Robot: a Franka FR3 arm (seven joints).
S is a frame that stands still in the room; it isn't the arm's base.
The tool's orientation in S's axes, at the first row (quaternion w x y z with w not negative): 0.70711 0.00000 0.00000 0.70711
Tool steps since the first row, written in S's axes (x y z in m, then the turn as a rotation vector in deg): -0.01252 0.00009 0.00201 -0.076 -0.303 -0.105; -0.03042 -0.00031 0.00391 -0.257 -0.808 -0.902; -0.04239 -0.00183 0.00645 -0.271 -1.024 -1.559; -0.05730 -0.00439 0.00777 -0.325 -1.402 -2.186; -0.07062 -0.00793 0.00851 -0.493 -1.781 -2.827; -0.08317 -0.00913 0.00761 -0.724 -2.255 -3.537; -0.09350 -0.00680 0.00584 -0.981 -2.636 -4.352; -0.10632 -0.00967 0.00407 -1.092 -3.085 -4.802; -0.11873 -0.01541 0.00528 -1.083 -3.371 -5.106; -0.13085 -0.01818 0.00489 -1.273 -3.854 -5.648; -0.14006 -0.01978 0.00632 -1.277 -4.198 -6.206
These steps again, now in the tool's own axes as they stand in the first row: 0.00009 0.01252 0.00201 -0.303 0.076 -0.105; -0.00031 0.03042 0.00391 -0.808 0.257 -0.902; -0.00183 0.04239 0.00645 -1.024 0.271 -1.559; -0.00439 0.05730 0.00777 -1.402 0.325 -2.186; -0.00793 0.07062 0.00851 -1.781 0.493 -2.827; -0.00913 0.08317 0.00761 -2.255 0.724 -3.537; -0.00680 0.09350 0.00584 -2.636 0.981 -4.352; -0.00967 0.10632 0.00407 -3.085 1.092 -4.802; -0.01541 0.11873 0.00528 -3.371 1.083 -5.106; -0.01818 0.13085 0.00489 -3.854 1.273 -5.648; -0.01978 0.14006 0.00632 -4.198 1.277 -6.206
